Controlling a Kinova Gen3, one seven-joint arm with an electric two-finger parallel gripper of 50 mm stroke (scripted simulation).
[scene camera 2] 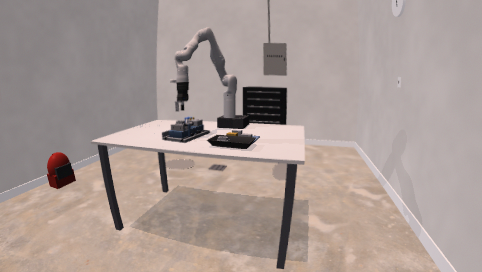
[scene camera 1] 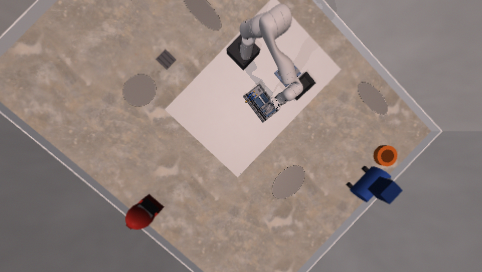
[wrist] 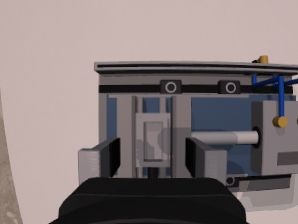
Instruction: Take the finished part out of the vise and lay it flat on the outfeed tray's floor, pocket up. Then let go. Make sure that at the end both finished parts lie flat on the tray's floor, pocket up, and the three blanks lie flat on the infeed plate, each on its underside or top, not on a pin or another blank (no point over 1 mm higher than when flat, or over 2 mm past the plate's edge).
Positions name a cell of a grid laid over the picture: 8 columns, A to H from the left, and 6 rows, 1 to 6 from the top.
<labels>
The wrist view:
gripper: E5
finished part: E4
vise: F4
screw rod: F4
</labels>
